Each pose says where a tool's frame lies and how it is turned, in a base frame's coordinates. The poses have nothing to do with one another.
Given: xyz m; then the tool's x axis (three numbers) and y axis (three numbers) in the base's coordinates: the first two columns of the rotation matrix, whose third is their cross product.
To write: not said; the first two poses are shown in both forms.
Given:
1: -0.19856 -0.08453 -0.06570 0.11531 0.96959 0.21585 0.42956 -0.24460 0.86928
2: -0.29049 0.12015 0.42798 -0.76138 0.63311 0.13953 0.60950 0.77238 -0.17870
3: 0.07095 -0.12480 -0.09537 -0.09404 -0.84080 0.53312 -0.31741 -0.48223 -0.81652
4: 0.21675 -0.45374 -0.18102 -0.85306 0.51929 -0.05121 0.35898 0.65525 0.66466
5: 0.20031 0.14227 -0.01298 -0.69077 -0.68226 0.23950 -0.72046 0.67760 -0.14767
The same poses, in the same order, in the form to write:
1: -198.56 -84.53 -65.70 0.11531 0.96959 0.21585 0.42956 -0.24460 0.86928
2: -290.49 120.15 427.98 -0.76138 0.63311 0.13953 0.60950 0.77238 -0.17870
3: 70.95 -124.80 -95.37 -0.09404 -0.84080 0.53312 -0.31741 -0.48223 -0.81652
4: 216.75 -453.74 -181.02 -0.85306 0.51929 -0.05121 0.35898 0.65525 0.66466
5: 200.31 142.27 -12.98 -0.69077 -0.68226 0.23950 -0.72046 0.67760 -0.14767
